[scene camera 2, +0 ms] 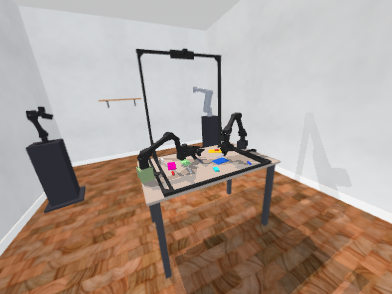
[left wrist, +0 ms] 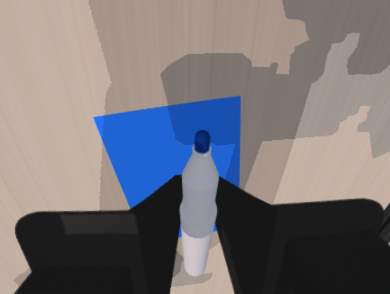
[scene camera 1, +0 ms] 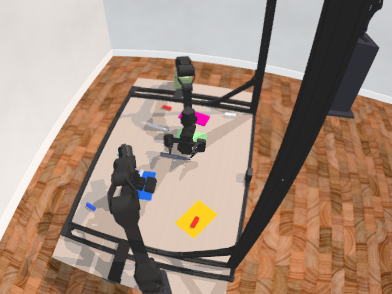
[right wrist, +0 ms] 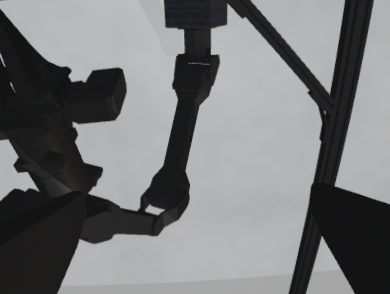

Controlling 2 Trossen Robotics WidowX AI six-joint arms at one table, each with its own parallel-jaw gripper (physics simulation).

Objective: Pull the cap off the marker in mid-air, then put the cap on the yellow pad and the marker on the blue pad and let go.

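Seen in the pictures: left gripper, between the fingertips: [scene camera 2: 224, 156] [left wrist: 195, 181] [scene camera 1: 136, 187]; right gripper, between the fingertips: [scene camera 2: 202, 148] [scene camera 1: 180, 155] [right wrist: 199, 198]; left arm's base, origin of its link: [scene camera 2: 242, 140] [scene camera 1: 153, 284] [right wrist: 197, 26]; right arm's base, origin of its link: [scene camera 2: 144, 167].
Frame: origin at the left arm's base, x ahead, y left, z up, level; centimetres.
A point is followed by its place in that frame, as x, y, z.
In the left wrist view my left gripper [left wrist: 195, 181] @(44.8, -1.1, -4.8) [scene camera 2: 224, 151] @(44.8, -1.1, -4.8) is shut on the marker [left wrist: 199, 215] @(43.7, -0.8, -1.2), which has a grey body, a bare blue tip and a white rear end. The gripper holds it above the blue pad [left wrist: 145, 155] @(43.6, -4.4, -8.7) [scene camera 1: 145, 195] @(42.2, -3.8, -8.7) [scene camera 2: 220, 161] @(49.4, -2.5, -8.7). The short red piece [scene camera 1: 195, 222] @(23.9, -21.6, -7.0) on the yellow pad [scene camera 1: 204, 210] @(29.1, -26.9, -8.7) looks like the cap, but is too small to be sure of. My right gripper [right wrist: 199, 198] @(51.3, -22.2, 2.5) [scene camera 1: 185, 150] @(51.3, -22.2, 2.5) is wide open with nothing between its fingers, above the table beside the green pad.
The green pad [scene camera 1: 200, 136] @(68.0, -35.9, -8.0) and magenta pad [scene camera 1: 202, 119] @(79.0, -40.0, -8.0) lie by the right arm. A blue block [scene camera 1: 90, 206] @(40.5, 22.3, -6.8), a red block [scene camera 1: 166, 107] @(92.1, -23.3, -6.9), a white block [scene camera 1: 230, 115] @(77.5, -55.1, -7.1), a cyan block [scene camera 2: 216, 169] @(68.4, 4.2, -7.3) and a grey rod [scene camera 1: 158, 127] @(79.0, -16.6, -7.5) lie around. A dark frame [scene camera 1: 95, 155] @(68.7, 18.2, -6.8) edges the table.
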